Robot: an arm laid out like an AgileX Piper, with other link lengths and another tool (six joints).
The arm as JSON. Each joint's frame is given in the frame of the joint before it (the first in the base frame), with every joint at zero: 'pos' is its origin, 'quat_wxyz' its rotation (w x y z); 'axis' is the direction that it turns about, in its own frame. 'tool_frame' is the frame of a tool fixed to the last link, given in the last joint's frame.
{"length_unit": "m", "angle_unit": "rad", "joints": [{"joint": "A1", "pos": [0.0, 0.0, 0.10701], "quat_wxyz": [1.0, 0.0, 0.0, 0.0], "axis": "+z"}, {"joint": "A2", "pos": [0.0, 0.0, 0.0], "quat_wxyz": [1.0, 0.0, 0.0, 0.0], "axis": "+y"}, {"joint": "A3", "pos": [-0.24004, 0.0, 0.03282], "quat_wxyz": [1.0, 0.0, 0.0, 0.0], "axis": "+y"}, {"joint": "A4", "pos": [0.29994, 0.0, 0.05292], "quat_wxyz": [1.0, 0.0, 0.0, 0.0], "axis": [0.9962, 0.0, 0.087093]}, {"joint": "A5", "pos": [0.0, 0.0, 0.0], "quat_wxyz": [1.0, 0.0, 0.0, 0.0], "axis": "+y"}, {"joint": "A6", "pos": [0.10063, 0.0, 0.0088], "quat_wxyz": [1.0, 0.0, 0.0, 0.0], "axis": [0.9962, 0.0, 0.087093]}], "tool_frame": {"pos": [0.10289, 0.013, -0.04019], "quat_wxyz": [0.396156, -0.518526, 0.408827, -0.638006]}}
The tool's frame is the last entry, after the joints.
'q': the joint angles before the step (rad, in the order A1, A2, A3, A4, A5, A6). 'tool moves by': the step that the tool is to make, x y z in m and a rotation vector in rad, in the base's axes. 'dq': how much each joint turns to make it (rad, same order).
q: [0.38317, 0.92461, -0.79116, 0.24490, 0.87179, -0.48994]
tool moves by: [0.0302, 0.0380, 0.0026, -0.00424, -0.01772, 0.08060]
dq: [0.08422, 0.19385, -0.13776, 0.00067, -0.06945, -0.01724]
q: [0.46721, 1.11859, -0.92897, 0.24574, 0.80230, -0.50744]
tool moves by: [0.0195, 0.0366, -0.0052, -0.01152, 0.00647, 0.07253]
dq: [0.07181, 0.16797, -0.12394, 0.00083, -0.03186, -0.01109]
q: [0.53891, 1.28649, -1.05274, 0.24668, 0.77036, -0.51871]
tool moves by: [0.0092, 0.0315, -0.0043, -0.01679, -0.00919, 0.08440]
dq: [0.06427, 0.11574, -0.09543, -0.00002, -0.01426, -0.03041]
